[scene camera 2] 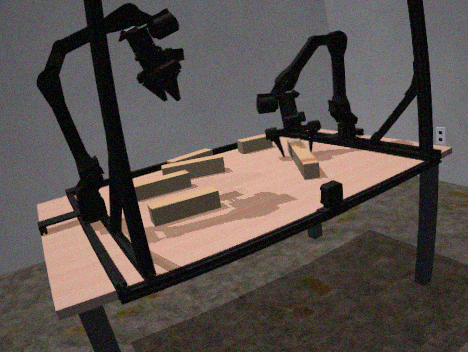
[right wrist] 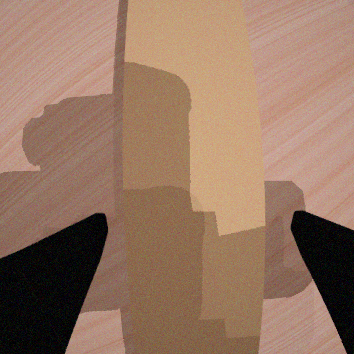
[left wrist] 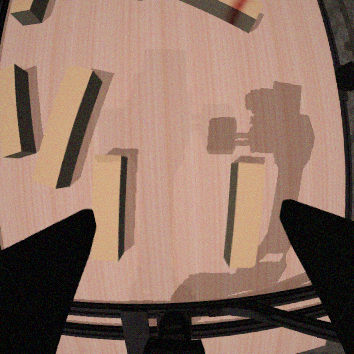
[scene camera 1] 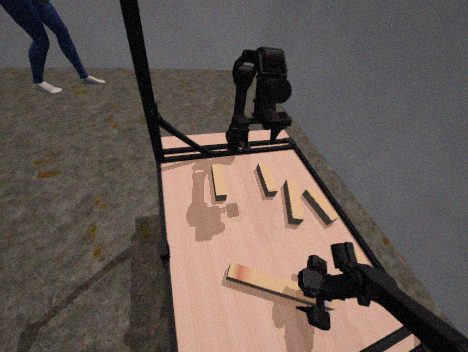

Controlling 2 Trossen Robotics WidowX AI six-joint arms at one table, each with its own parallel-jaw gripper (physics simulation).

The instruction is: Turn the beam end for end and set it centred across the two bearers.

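Where they show: left gripper, between the fingertips: (scene camera 2: pixel 172 100) (left wrist: pixel 188 214) (scene camera 1: pixel 259 146); right gripper, between the fingertips: (right wrist: pixel 201 222) (scene camera 1: pixel 297 291); left arm's base, origin of its link: (scene camera 2: pixel 94 218) (left wrist: pixel 173 324) (scene camera 1: pixel 232 147); right arm's base, origin of its link: (scene camera 2: pixel 347 139).
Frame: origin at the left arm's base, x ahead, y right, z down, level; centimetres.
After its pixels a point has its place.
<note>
The long wooden beam (scene camera 1: pixel 262 282) {x 63.0, y 9.4, z -2.5 cm} (scene camera 2: pixel 302 157) {x 59.4, y 11.4, z -2.5 cm} (left wrist: pixel 220 11) {x 58.1, y 11.6, z 0.0 cm} (right wrist: pixel 200 120) {x 66.5, y 1.4, z -2.5 cm} lies flat on the table; its red band shows in the left wrist view, and its blue band does not show. My right gripper (scene camera 1: pixel 311 296) (scene camera 2: pixel 297 153) {x 68.4, y -1.8, z 0.7 cm} (right wrist: pixel 201 222) {x 68.4, y -1.8, z 0.7 cm} is open, low over the beam, one finger on each side and nothing gripped. Two nearly parallel short blocks, apparently the bearers, are one (scene camera 1: pixel 218 183) {x 23.3, y 13.5, z -2.5 cm} (scene camera 2: pixel 185 206) {x 20.3, y 14.8, z -0.9 cm} (left wrist: pixel 246 212) {x 21.6, y 12.5, z -2.5 cm} and another (scene camera 1: pixel 266 179) {x 25.0, y -8.2, z -2.5 cm} (scene camera 2: pixel 162 184) {x 22.8, y -7.4, z -1.1 cm} (left wrist: pixel 107 207) {x 23.5, y -9.1, z -2.5 cm}; nothing rests on them. My left gripper (scene camera 1: pixel 274 135) (scene camera 2: pixel 171 96) {x 26.6, y 2.1, z -24.8 cm} (left wrist: pixel 188 214) {x 26.6, y 2.1, z -24.8 cm} is open, high above the table.
A slanted block (scene camera 1: pixel 291 201) {x 38.4, y -13.9, z -3.1 cm} (scene camera 2: pixel 195 165) {x 36.9, y -13.8, z -2.0 cm} (left wrist: pixel 65 127) {x 36.3, y -15.2, z -3.1 cm} and another block (scene camera 1: pixel 319 206) {x 42.8, y -25.9, z -2.1 cm} (left wrist: pixel 10 110) {x 40.8, y -26.9, z -2.5 cm} lie beside the pair. A further block (scene camera 2: pixel 255 143) {x 66.9, y -24.5, z -1.0 cm} (left wrist: pixel 31 11) {x 61.8, y -25.3, z -1.9 cm} lies near the far edge in scene camera 2. A black frame (scene camera 2: pixel 240 250) {x 20.6, y 38.0, z 2.2 cm} borders the table, with uprights.
</note>
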